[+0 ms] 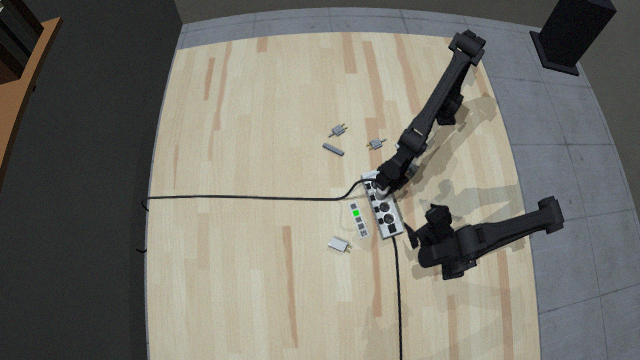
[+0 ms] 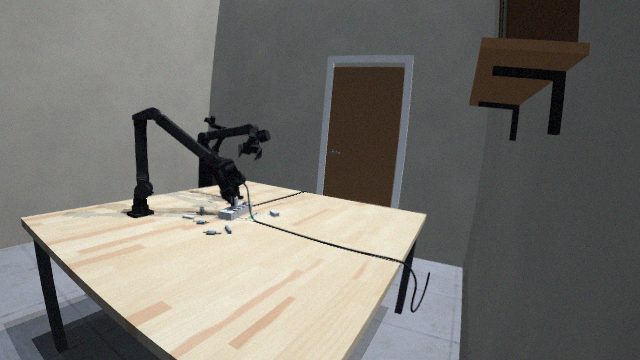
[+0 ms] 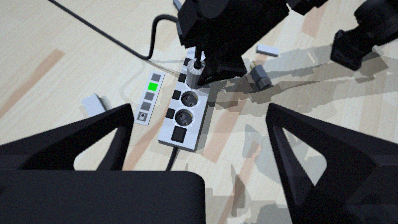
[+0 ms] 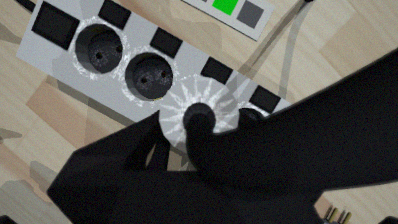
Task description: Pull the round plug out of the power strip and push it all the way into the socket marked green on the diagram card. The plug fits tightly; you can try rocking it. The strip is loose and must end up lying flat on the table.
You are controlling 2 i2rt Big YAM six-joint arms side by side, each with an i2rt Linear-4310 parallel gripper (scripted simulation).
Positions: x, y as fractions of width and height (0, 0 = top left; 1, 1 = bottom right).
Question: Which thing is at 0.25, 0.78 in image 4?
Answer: My right gripper.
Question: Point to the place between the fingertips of my right gripper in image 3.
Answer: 0.49, 0.35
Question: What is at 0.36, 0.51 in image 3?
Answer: A diagram card.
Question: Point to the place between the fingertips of my left gripper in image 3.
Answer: At 0.50, 0.49
